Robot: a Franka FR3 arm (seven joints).
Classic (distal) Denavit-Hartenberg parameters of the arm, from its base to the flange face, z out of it. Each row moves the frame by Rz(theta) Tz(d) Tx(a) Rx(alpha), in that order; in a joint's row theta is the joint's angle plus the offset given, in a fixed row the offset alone. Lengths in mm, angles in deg.
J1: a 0; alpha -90; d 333; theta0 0
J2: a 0; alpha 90; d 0; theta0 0
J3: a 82.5; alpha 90; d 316; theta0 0
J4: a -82.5; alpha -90; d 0; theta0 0
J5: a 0; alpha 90; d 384; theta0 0
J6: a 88; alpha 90; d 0; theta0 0
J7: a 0; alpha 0; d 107; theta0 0
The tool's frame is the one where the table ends.
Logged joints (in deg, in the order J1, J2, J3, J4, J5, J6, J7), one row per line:
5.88, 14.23, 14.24, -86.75, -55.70, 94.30, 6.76
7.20, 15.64, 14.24, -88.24, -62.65, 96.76, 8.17
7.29, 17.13, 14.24, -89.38, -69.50, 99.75, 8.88
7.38, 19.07, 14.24, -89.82, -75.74, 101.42, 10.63
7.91, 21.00, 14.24, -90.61, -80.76, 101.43, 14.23
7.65, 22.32, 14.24, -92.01, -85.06, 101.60, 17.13
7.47, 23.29, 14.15, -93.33, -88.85, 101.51, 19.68
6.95, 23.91, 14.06, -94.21, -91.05, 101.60, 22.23
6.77, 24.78, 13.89, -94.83, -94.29, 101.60, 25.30
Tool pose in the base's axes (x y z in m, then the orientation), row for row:
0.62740, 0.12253, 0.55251, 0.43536, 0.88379, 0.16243, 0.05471
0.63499, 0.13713, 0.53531, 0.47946, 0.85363, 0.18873, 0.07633
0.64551, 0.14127, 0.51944, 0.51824, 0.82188, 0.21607, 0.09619
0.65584, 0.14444, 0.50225, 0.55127, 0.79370, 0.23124, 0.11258
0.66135, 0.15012, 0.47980, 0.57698, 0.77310, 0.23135, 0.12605
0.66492, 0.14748, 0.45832, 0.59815, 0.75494, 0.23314, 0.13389
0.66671, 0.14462, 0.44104, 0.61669, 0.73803, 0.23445, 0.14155
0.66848, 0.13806, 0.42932, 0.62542, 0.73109, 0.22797, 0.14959
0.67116, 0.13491, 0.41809, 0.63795, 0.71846, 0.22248, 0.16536
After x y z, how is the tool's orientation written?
As a quaternion, w x y z.
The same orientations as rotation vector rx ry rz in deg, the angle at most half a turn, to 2 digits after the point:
126.04, 23.16, 7.80
119.35, 26.39, 10.67
112.99, 29.70, 13.22
107.58, 31.34, 15.26
103.67, 31.02, 16.90
100.35, 30.99, 17.80
97.36, 30.93, 18.67
96.11, 29.97, 19.66
93.97, 29.10, 21.63

